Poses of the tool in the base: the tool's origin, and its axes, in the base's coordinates. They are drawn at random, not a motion.
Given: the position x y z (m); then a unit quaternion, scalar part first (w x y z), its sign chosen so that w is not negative.
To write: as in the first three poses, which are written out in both.
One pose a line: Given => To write
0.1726 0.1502 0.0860 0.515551 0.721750 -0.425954 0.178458 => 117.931 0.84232 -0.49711 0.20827 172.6 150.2 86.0
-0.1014 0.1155 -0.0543 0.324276 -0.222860 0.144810 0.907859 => 142.157 -0.23559 0.15308 0.95972 -101.4 115.5 -54.3
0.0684 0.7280 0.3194 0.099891 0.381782 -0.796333 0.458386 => 168.534 0.38370 -0.80034 0.46069 68.4 728.0 319.4
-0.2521 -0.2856 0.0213 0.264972 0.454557 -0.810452 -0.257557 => 149.269 0.47141 -0.84049 -0.26710 -252.1 -285.6 21.3
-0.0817 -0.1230 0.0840 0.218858 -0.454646 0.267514 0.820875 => 154.716 -0.46594 0.27416 0.84127 -81.7 -123.0 84.0
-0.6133 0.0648 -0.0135 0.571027 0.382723 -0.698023 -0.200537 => 110.356 0.46621 -0.85028 -0.24428 -613.3 64.8 -13.5
